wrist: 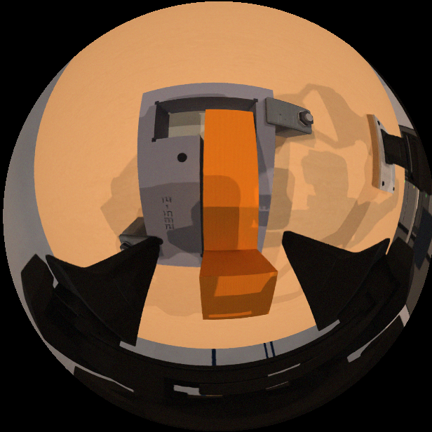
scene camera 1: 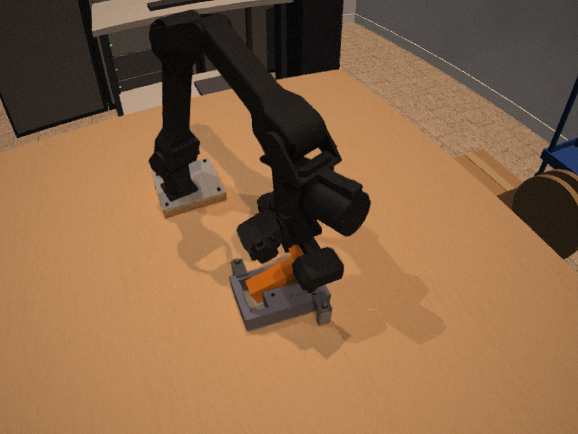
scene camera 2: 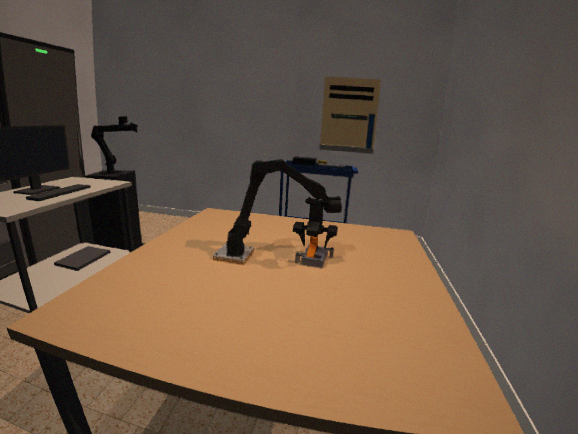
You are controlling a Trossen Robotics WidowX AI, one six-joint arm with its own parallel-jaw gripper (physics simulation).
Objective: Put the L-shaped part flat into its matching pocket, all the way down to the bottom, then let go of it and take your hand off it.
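Places are measured from the arm's base along level axes (x ahead, y left, z up), in metres.
Pixels of known places: gripper, fingertip midpoint: (scene camera 2: pixel 314 246); arm's base, link origin: (scene camera 1: pixel 179 188) (scene camera 2: pixel 235 253).
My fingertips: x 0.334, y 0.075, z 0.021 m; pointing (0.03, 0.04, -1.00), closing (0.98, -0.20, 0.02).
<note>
Ahead of a thing's pixels: the offset from my fingertips to its middle. "pt": to the spot under its first point. Level surfaces: height alone.
The orange L-shaped part @(0.012 m back, 0.033 m right, 0.007 m up) (scene camera 1: pixel 272 279) (scene camera 2: pixel 312 248) (wrist: pixel 230 175) is tilted in the grey fixture @(0.003 m ahead, 0.041 m right, 0.019 m down) (scene camera 1: pixel 280 314) (scene camera 2: pixel 313 262) (wrist: pixel 167 150). The far end of its long arm is down in the pocket; its other end is raised, with the short leg sticking up near the gripper. It does not lie flat. The pale pocket floor (wrist: pixel 185 122) shows beside the long arm in the wrist view. My gripper (scene camera 2: pixel 315 246) (wrist: pixel 221 241) is open, with one finger on each side of the part's raised end and a gap to each. In scene camera 1 the fingertips are largely hidden.
Two grey clamp brackets with bolts @(pt 0.083 m ahead, 0.011 m right, 0.001 m down) (scene camera 1: pixel 324 309) (wrist: pixel 289 116) stand at opposite corners of the fixture. The arm's metal base plate (scene camera 1: pixel 207 182) (scene camera 2: pixel 220 256) (wrist: pixel 375 150) is fixed to the wooden table @(0.043 m down) (scene camera 1: pixel 150 350) (scene camera 2: pixel 280 340). A blue cart (scene camera 2: pixel 320 170) stands behind the table.
</note>
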